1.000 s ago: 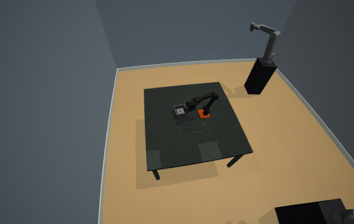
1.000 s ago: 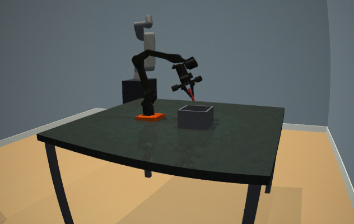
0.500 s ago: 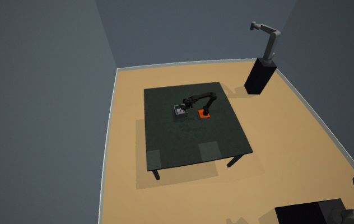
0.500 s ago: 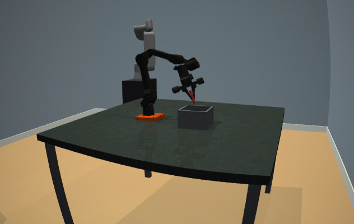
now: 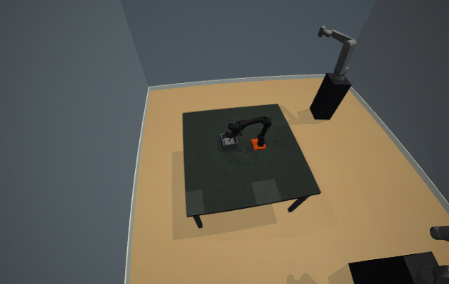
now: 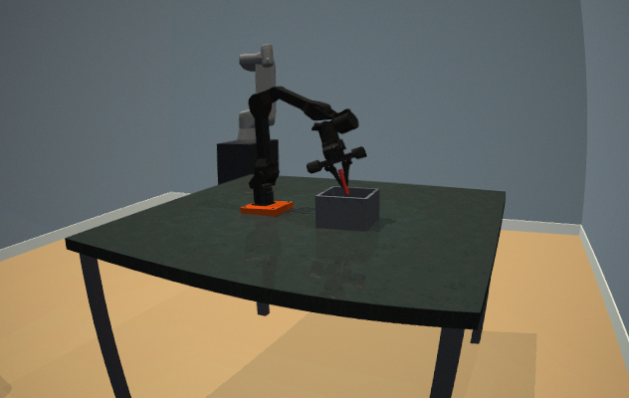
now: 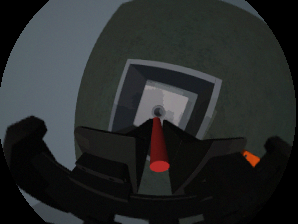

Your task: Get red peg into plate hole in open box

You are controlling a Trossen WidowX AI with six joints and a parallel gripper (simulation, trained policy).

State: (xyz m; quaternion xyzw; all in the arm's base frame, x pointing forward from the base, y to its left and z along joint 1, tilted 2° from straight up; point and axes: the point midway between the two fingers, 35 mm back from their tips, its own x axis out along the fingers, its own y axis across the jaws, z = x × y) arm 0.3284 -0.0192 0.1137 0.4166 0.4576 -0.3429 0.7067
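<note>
Right now the red peg is 10 mm to the left of my gripper tip, 10 mm behind it and 10 mm above it. Round my gripper tip: plate (70 mm below, 20 mm ahead); grey box (90 mm below, 20 mm ahead).
</note>
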